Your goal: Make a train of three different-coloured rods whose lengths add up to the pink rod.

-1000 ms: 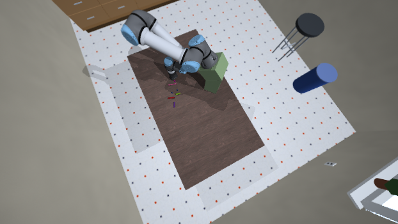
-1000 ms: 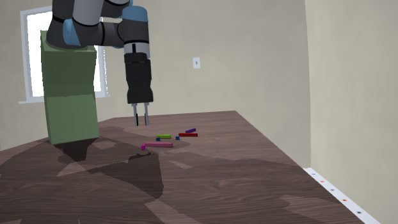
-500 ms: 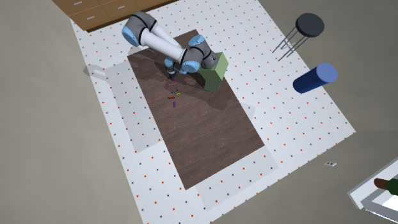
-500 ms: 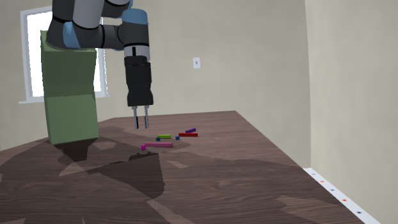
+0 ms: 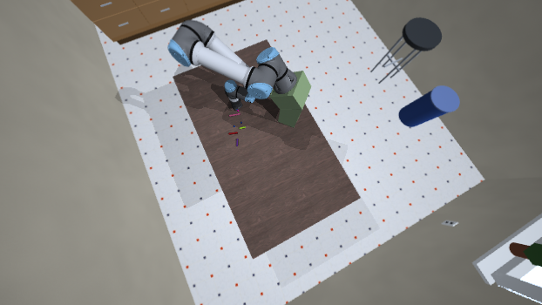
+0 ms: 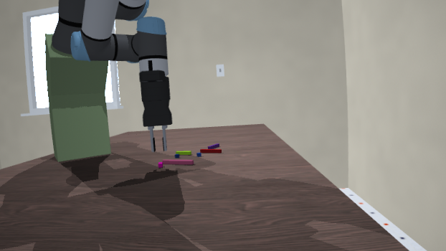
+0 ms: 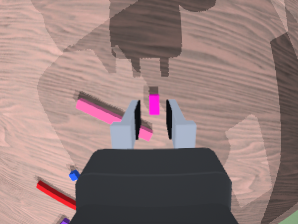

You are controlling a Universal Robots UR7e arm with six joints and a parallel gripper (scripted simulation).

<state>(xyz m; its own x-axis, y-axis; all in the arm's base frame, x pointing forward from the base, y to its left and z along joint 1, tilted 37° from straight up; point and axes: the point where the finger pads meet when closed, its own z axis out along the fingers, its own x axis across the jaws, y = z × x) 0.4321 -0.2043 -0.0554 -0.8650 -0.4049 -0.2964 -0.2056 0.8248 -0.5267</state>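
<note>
The magenta rod is 6 cm below my hand. Round my hand: lime rod 16 cm to the left, 6 cm below, 2 cm ahead; blue rod 11 cm to the left, 6 cm below, 2 cm ahead; pink rod 6 cm below, 4 cm ahead, 3 cm to the left.
</note>
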